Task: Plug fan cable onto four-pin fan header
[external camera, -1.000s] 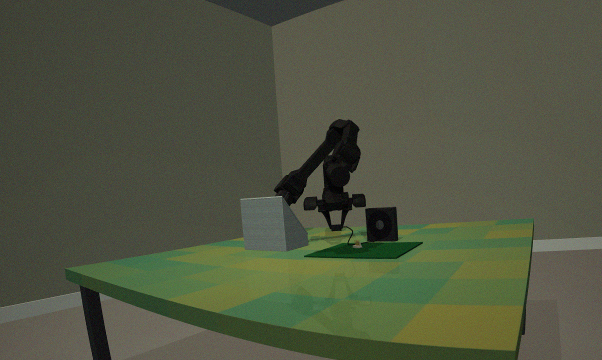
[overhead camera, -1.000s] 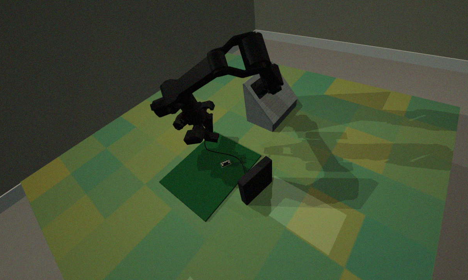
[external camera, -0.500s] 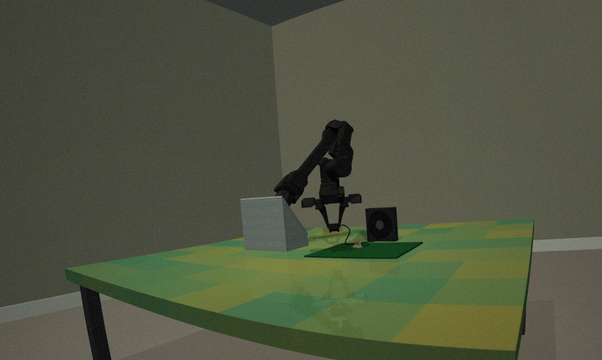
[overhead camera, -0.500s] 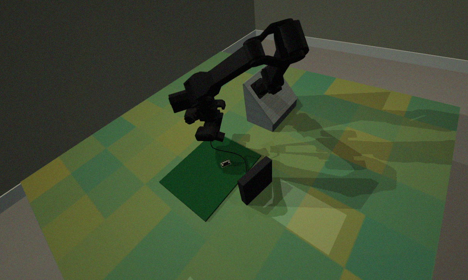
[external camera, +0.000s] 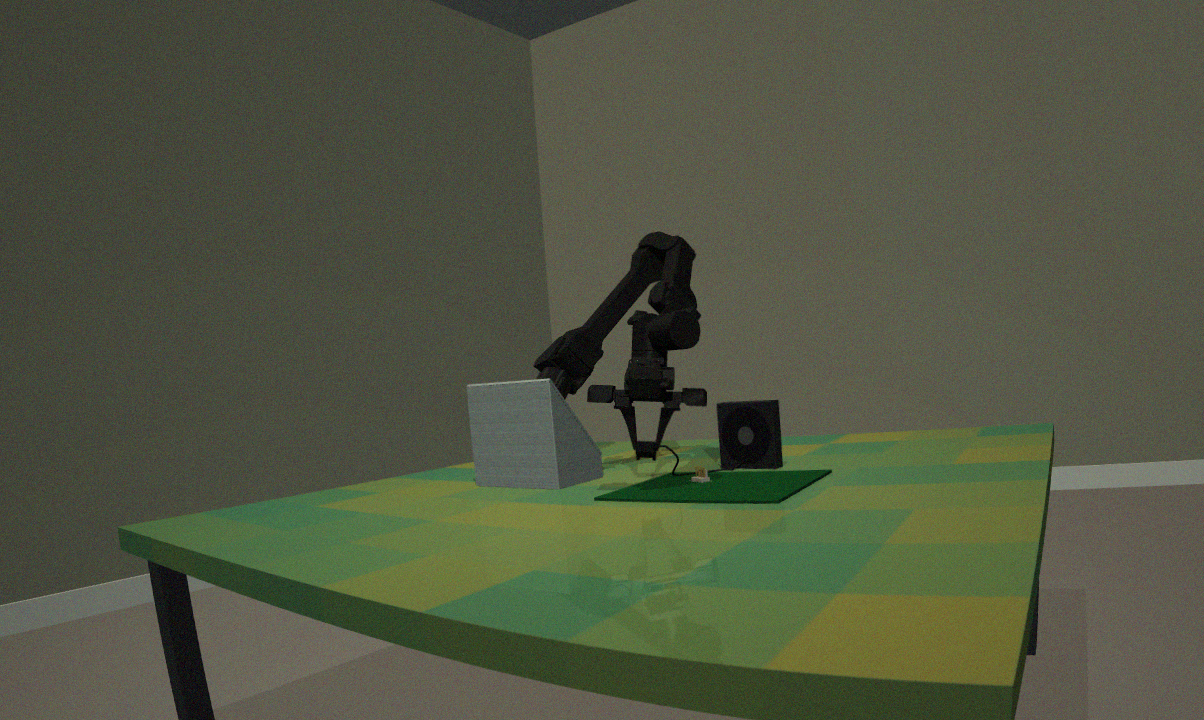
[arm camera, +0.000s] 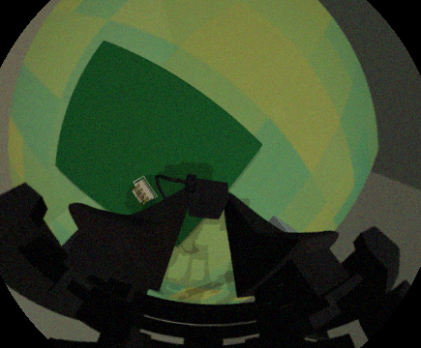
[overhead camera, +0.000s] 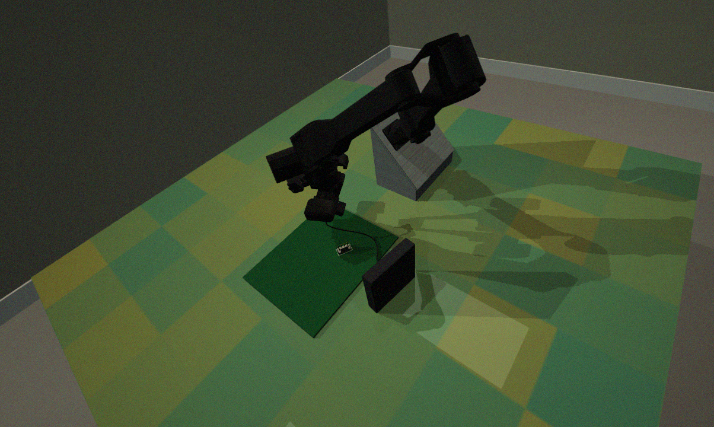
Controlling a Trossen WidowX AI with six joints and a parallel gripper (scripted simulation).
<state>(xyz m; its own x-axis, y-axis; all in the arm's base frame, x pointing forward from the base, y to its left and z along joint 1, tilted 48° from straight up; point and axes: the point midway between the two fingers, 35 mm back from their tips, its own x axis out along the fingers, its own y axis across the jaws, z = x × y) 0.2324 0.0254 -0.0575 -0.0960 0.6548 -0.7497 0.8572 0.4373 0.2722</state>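
My gripper tip is now 10 cm short of the dark green board, 8 cm above it and 4 cm to the right of it. From my gripper tip the other things lie so: black fan: 22 cm to the left, 7 cm ahead, 1 cm below; then black plug: 1 cm to the left.
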